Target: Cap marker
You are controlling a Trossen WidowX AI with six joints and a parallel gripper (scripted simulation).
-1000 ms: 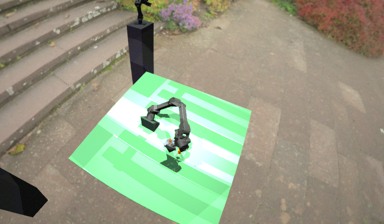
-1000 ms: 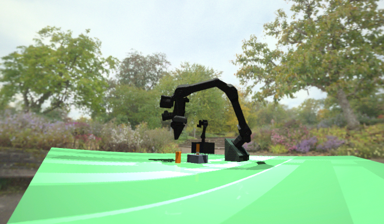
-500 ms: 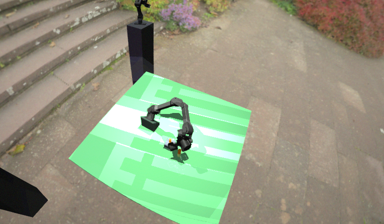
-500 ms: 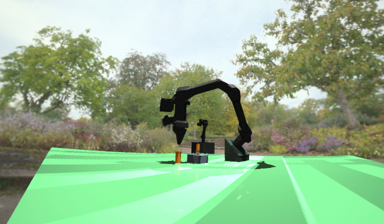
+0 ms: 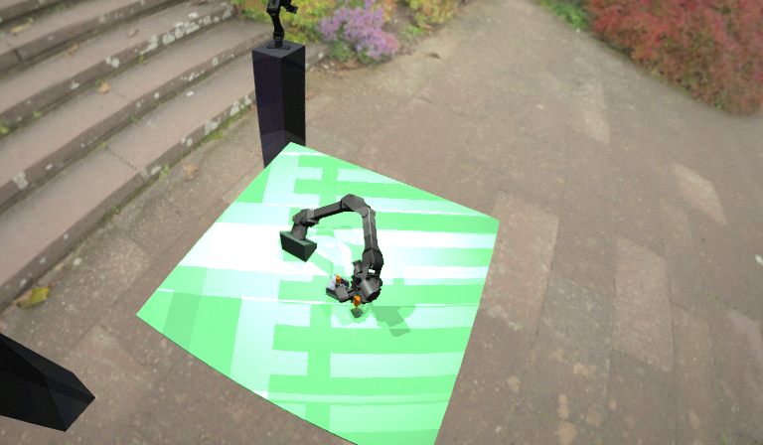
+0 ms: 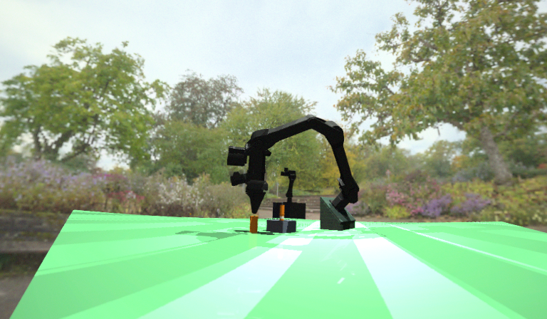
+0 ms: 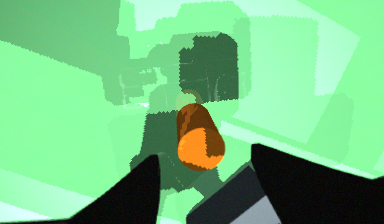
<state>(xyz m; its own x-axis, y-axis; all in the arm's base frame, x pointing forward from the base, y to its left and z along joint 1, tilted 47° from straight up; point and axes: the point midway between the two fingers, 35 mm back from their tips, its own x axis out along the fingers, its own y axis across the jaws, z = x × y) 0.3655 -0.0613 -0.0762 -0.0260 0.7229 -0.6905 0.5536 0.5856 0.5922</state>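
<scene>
Now: the orange cylinder 3 cm below my gripper tip. Also, from my gripper tip: grey holder block 11 cm behind, 4 cm below, 3 cm to the left.
</scene>
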